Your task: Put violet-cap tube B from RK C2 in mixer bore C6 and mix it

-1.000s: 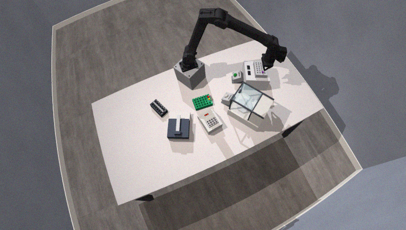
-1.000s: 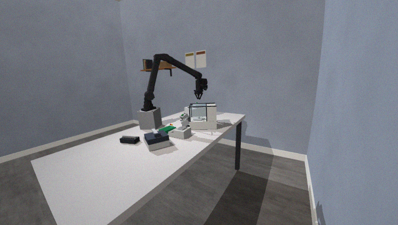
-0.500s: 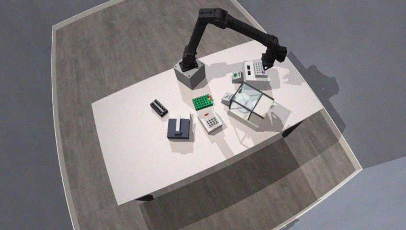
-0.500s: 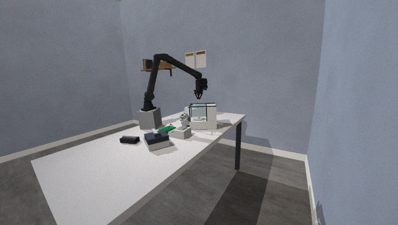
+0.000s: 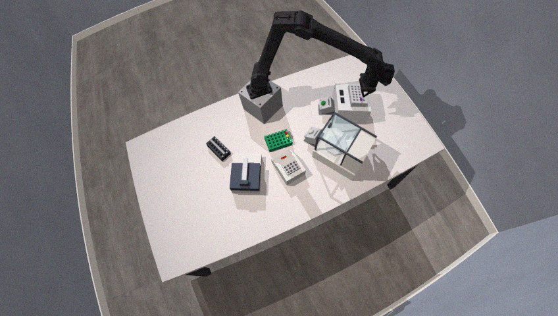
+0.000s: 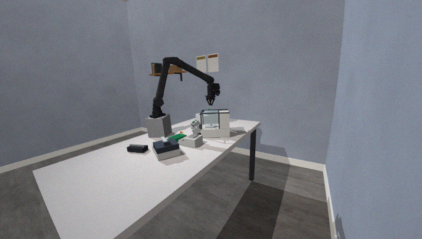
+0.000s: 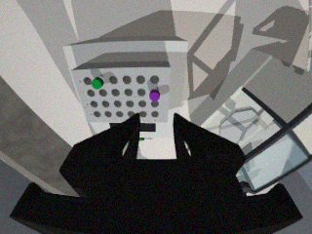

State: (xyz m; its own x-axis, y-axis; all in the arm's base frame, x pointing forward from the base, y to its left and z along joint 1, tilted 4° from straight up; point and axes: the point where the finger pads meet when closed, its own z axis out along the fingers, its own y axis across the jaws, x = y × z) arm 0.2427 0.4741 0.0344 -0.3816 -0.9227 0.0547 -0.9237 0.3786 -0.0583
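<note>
Right now my hand is 170 mm above the green start key, 150 mm to the left of it and 110 mm past it. The rest, counted from my hand: violet-capped tube B: 80 mm below; grey bore block: 80 mm below, 50 mm behind, 10 mm to the left; red-capped tube: 410 mm to the right, 210 mm below, 20 mm behind.
</note>
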